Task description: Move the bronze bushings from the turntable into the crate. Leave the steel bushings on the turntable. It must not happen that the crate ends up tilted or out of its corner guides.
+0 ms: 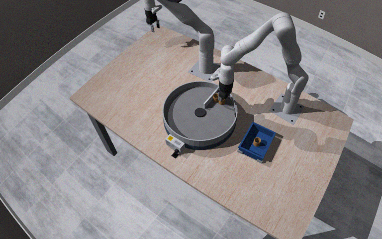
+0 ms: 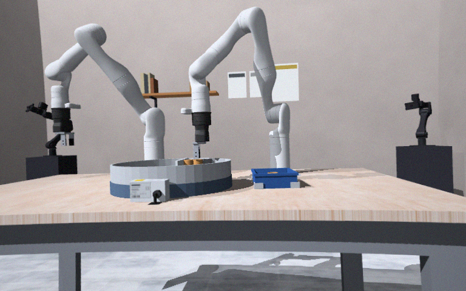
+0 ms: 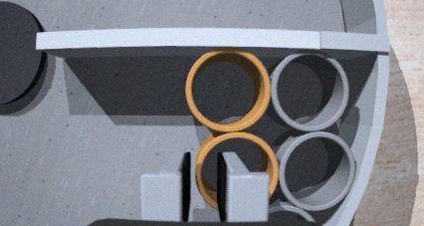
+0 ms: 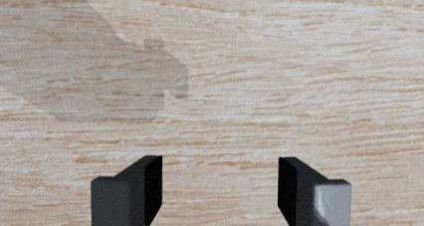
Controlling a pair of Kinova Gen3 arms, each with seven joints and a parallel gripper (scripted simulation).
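Right now my left hand is 120 mm short of the turntable, 60 mm to the left of it and 60 mm above it. Also, from my left hand: blue crate (290 mm to the left, 90 mm below, 90 mm ahead).
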